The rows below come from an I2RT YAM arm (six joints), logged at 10 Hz.
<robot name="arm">
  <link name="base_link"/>
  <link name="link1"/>
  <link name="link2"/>
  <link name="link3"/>
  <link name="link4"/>
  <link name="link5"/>
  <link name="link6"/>
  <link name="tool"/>
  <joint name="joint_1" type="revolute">
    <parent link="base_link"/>
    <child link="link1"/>
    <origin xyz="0 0 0.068" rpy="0 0 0"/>
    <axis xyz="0 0 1"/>
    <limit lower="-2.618" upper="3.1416"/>
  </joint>
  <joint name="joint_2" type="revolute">
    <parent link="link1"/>
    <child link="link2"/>
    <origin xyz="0.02 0.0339 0.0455" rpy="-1.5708 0 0"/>
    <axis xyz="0 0 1"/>
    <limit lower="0" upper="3.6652"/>
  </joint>
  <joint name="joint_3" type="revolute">
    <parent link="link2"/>
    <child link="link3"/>
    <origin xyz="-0.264 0 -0.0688" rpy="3.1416 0 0"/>
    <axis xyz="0 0 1"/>
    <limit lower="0" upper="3.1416"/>
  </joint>
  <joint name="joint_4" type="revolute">
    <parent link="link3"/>
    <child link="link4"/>
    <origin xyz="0.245 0.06 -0.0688" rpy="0 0 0"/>
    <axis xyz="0 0 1"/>
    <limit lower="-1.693" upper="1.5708"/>
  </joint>
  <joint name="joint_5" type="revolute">
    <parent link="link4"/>
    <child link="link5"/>
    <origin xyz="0.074 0.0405 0.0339" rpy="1.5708 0 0"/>
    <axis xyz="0 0 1"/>
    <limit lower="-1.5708" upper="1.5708"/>
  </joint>
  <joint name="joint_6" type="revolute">
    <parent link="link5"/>
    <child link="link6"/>
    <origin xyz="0.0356 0 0.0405" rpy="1.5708 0 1.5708"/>
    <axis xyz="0 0 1"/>
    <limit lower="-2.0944" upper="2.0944"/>
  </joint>
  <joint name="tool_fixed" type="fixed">
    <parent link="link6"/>
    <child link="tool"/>
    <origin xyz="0 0 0" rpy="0 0 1.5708"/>
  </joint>
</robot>
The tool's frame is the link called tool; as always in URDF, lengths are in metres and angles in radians.
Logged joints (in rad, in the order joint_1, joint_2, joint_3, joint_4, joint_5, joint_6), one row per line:
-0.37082, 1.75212, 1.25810, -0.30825, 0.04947, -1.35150
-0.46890, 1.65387, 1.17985, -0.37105, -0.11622, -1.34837
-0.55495, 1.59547, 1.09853, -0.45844, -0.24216, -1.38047
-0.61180, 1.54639, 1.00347, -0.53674, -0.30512, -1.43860
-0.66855, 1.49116, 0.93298, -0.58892, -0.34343, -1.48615
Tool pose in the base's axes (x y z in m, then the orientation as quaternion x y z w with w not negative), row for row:
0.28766, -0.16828, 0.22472, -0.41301, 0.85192, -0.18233, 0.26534
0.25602, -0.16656, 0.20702, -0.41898, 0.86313, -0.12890, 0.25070
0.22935, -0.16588, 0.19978, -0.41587, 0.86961, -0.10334, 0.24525
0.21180, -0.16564, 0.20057, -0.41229, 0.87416, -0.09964, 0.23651
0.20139, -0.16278, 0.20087, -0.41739, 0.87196, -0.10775, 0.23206
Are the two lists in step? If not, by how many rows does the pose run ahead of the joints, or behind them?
The pose runs 2 rows ahead of the joints: the pose in row i belongs to the joints in row i + 2.
